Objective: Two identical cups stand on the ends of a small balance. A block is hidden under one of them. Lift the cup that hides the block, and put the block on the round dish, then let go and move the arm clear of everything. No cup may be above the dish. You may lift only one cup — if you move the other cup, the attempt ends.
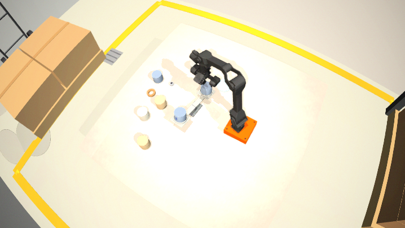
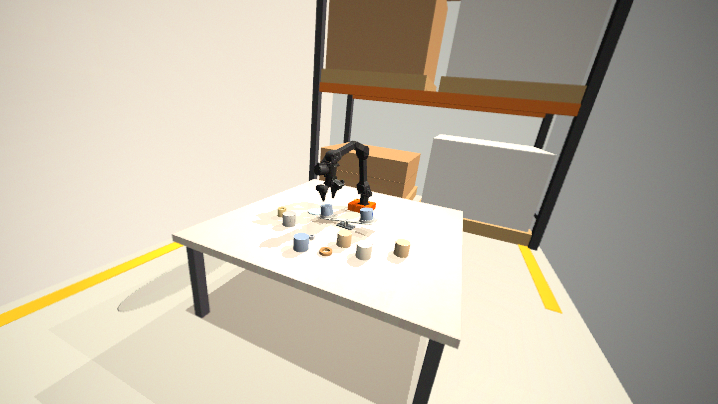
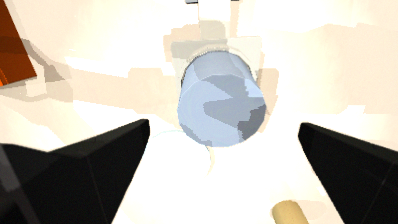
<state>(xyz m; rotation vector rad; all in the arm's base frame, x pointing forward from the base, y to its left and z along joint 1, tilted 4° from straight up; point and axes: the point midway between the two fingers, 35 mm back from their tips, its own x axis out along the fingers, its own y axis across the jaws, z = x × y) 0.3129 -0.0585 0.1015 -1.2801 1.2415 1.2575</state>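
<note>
Now: gripper tip 9 cm above the pale grey block. Round my gripper tip: pale blue round dish 13 cm to the right, 12 cm below, 4 cm behind; then balance 13 cm to the left, 9 cm below, 1 cm behind; then small nut 23 cm ahead, 12 cm below, 9 cm to the left.
</note>
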